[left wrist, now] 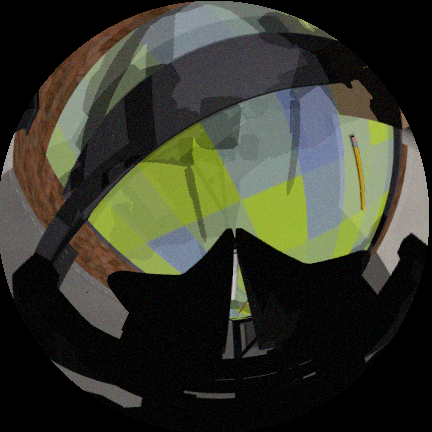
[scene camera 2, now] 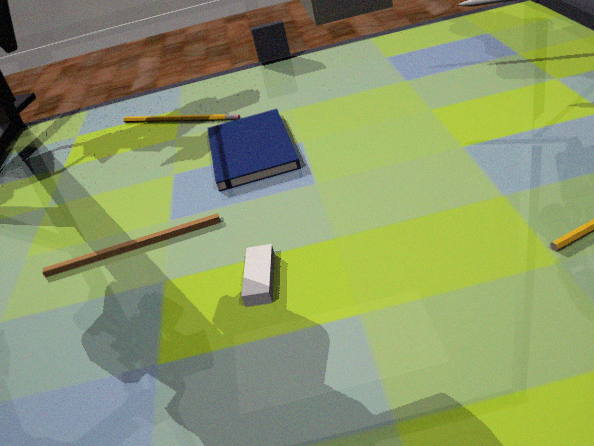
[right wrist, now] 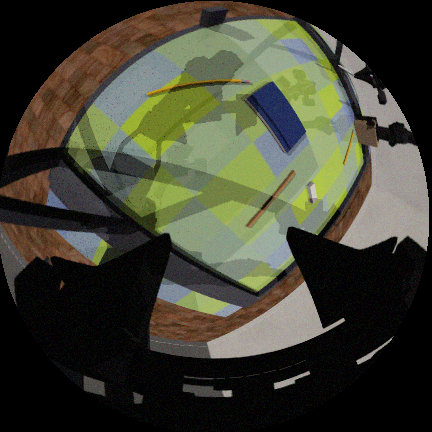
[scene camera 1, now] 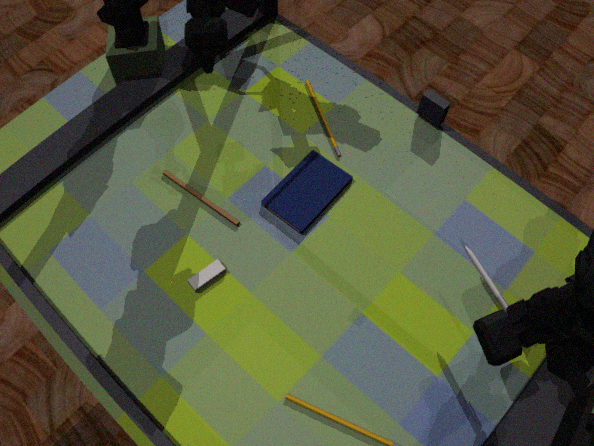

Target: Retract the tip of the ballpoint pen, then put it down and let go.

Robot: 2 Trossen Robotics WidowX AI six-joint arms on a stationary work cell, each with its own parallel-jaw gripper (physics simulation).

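Seen in the pictures: left gripper, fingertip midpoint: (left wrist: 233,233) (scene camera 1: 513,322); right gripper, fingertip midpoint: (right wrist: 230,236) (scene camera 1: 208,58); left arm's base, link origin: (right wrist: 376,131); right arm's base, link origin: (scene camera 1: 131,35).
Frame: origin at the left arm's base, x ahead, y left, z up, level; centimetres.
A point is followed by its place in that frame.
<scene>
The ballpoint pen (scene camera 1: 486,276) @[y -28.9, x 14.4, z -0.6 cm] (left wrist: 234,280) @[y -28.1, x 12.9, z -0.6 cm] is slim and pale. It is off the table and its pointed end sticks out from the left gripper in scene camera 1; a thin shadow lies on the mat below. Its pointed end (scene camera 2: 477,2) @[y -30.1, x 17.9, z -1.1 cm] also shows at the top edge of scene camera 2. I cannot tell whether the writing tip is out, and the other end is largely hidden by the fingers. My left gripper (scene camera 1: 510,315) @[y -25.7, x 7.4, z -1.1 cm] (left wrist: 233,233) @[y -25.7, x 7.4, z -1.1 cm] is shut on the pen. My right gripper (right wrist: 230,236) @[y -28.7, x 69.9, z 6.4 cm] is open and empty, high above the table and far from the pen.
A blue notebook (scene camera 1: 307,192) @[y -26.9, x 46.7, z -9.2 cm] (scene camera 2: 255,147) @[y -25.7, x 46.6, z -9.2 cm] (right wrist: 277,117) @[y -27.6, x 48.5, z -9.2 cm] lies mid-table. A brown stick (scene camera 1: 201,197) @[y -14.5, x 60.1, z -9.7 cm] (scene camera 2: 132,245) @[y -14.2, x 60.4, z -9.9 cm], a white eraser (scene camera 1: 207,275) @[y -4.7, x 48.9, z -9.2 cm] (scene camera 2: 258,270) @[y -4.5, x 49.1, z -9.2 cm] and yellow pencils (scene camera 1: 322,117) @[y -41.7, x 55.4, z -9.9 cm] (scene camera 1: 340,420) @[y -0.8, x 18.5, z -9.7 cm] lie around it. A dark block (scene camera 1: 433,107) @[y -54.6, x 39.6, z -5.9 cm] stands at the table's edge.
</scene>
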